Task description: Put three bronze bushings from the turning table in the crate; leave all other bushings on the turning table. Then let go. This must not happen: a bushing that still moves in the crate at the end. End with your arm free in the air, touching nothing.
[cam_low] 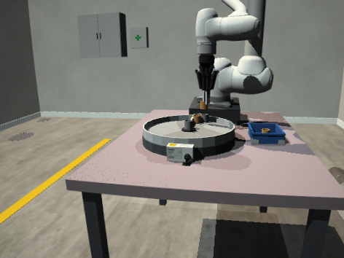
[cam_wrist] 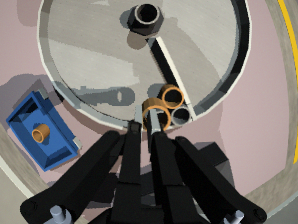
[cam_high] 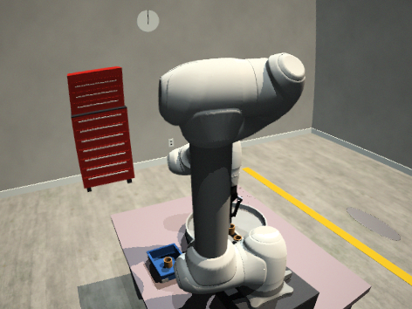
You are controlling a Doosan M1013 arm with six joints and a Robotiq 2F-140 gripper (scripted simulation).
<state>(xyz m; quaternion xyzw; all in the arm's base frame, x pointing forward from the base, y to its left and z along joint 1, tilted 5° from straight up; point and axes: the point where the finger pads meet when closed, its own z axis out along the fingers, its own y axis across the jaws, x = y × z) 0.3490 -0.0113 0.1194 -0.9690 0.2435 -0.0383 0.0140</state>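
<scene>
The blue crate lies 1 cm ahead of my hand, 29 cm to the left of it and 16 cm below it.
</scene>
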